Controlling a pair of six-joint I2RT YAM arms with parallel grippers.
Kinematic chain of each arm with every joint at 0, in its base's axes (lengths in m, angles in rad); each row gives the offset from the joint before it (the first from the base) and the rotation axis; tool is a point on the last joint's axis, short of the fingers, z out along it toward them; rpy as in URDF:
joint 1: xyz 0 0 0.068 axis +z
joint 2: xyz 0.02 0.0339 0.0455 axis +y
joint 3: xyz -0.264 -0.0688 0 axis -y
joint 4: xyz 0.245 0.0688 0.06 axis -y
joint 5: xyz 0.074 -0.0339 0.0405 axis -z
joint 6: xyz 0.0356 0 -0.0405 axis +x
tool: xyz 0 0 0 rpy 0 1.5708 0
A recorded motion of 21 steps. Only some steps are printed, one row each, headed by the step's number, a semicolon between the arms.
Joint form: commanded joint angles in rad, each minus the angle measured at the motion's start. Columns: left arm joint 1, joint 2, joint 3, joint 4, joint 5, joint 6; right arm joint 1, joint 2, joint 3, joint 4, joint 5, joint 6.
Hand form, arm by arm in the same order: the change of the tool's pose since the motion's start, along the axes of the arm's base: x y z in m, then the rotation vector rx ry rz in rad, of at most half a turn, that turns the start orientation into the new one. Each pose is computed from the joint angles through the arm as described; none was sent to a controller.
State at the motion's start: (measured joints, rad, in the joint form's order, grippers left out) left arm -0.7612 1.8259 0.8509 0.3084 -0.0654 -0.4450; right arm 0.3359 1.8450 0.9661 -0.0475 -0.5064 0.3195
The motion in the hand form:
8: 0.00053 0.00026 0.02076 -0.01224 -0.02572 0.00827; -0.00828 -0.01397 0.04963 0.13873 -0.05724 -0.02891
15: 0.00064 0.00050 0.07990 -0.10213 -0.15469 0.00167; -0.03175 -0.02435 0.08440 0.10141 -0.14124 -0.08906
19: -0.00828 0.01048 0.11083 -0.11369 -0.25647 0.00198; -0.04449 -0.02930 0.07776 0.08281 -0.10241 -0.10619
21: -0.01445 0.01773 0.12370 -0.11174 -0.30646 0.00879; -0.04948 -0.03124 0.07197 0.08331 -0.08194 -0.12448
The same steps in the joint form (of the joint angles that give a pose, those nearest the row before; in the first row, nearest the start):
8: 0.0004 -0.0552 0.0228 -0.0507 -0.0117 0.0023; -0.0385 -0.1632 -0.0194 -0.0045 -0.0924 0.0792
15: 0.0004 -0.1868 0.0786 -0.0809 -0.0188 0.0268; -0.0397 -0.3342 -0.0608 -0.0675 -0.0049 0.0823
19: 0.0004 -0.2894 0.0707 -0.0886 -0.0491 0.0808; -0.0418 -0.3722 -0.1101 -0.0954 0.0078 0.0906
21: 0.0011 -0.3447 0.0568 -0.0910 -0.0703 0.1100; -0.0425 -0.3829 -0.1408 -0.0854 0.0139 0.1106

